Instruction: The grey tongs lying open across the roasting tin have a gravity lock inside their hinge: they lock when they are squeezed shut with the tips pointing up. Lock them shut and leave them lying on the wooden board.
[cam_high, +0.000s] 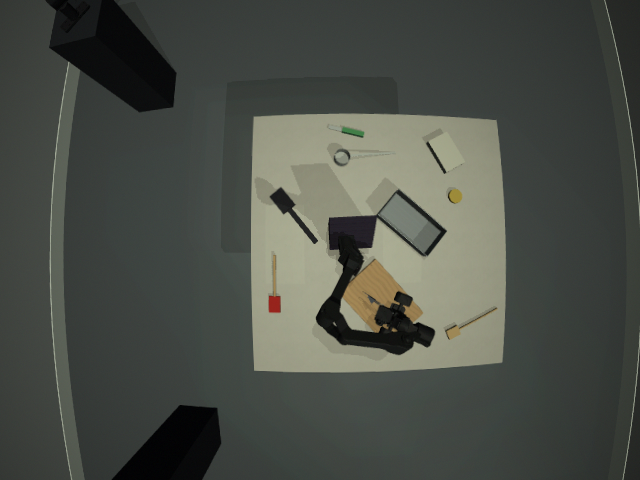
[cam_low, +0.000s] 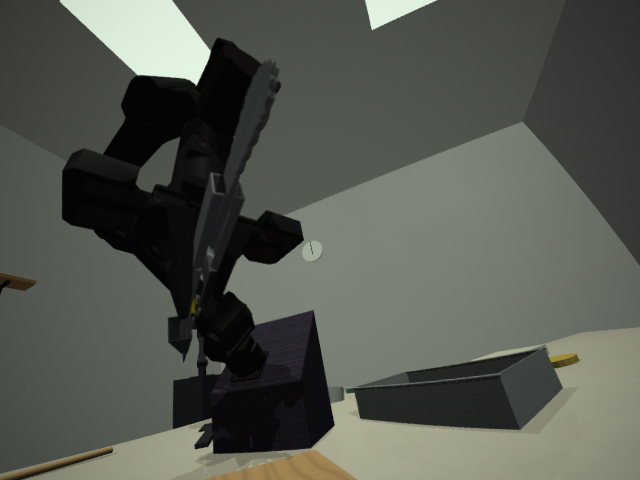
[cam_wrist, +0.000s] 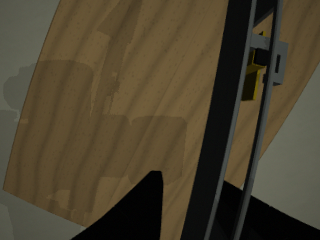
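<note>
My gripper tip is 40 mm past the yellow lock piece, 30 mm to the right of it and 20 mm below it. From my gripper tip the other things lie so: dark roasting tin: 150 mm ahead, 370 mm to the left, 130 mm below; then red spatula: 510 mm behind, 70 mm to the left, 150 mm below; then wooden board: 150 mm below.
</note>
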